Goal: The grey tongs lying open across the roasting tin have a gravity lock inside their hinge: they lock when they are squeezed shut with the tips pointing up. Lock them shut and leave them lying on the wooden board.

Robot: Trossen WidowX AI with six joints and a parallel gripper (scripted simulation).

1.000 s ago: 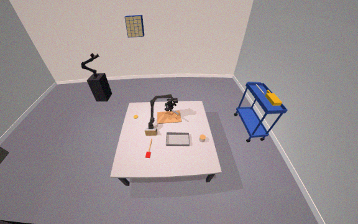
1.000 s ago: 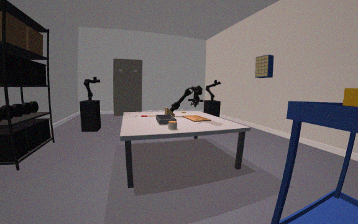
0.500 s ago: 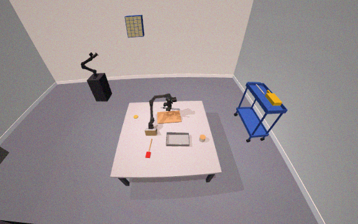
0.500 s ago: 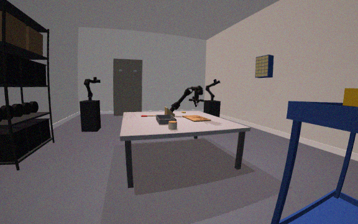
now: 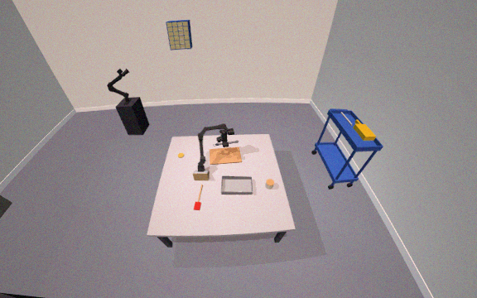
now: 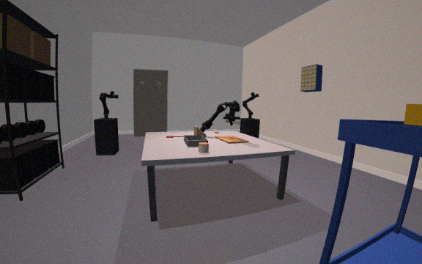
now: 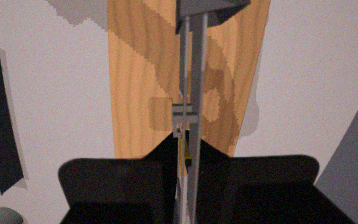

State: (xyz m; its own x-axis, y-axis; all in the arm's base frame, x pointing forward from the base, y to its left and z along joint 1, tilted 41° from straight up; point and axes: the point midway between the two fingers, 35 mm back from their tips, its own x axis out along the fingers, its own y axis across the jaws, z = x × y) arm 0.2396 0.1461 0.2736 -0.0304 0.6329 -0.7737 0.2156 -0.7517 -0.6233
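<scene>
The board lies 150 mm below my gripper tip. Round my gripper tip: grey roasting tin: 420 mm to the right, 140 mm ahead, 130 mm below; yellow object: 530 mm behind, 150 mm below, 10 mm to the right.
</scene>
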